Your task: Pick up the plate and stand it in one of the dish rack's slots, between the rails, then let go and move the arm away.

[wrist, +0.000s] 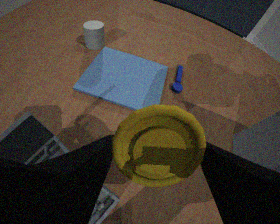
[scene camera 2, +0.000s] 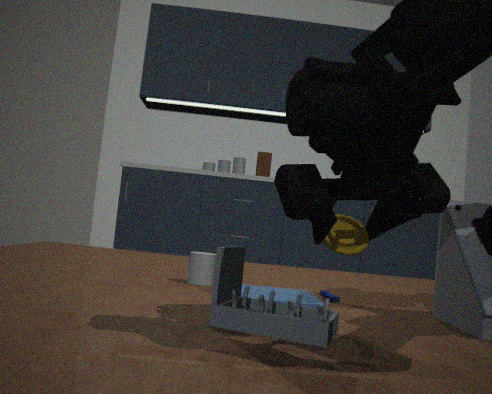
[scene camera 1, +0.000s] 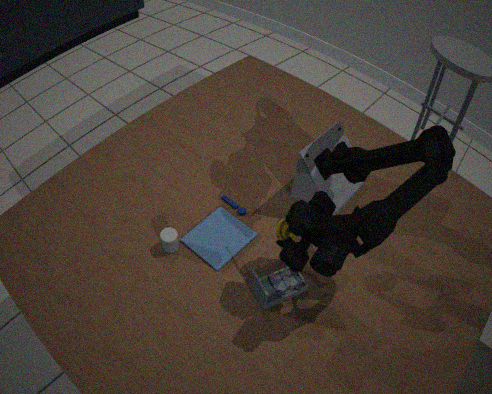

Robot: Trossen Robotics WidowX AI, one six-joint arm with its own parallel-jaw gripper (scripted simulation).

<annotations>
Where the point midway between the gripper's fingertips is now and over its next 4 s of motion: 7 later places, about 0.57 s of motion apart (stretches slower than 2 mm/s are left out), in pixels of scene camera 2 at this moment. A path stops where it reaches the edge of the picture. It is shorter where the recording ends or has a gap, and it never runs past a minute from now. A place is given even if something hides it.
My gripper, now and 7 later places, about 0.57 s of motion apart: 341, 239; 317, 248; 309, 255; 324, 251; 339, 247; 321, 267; 304, 276; 302, 284
</annotations>
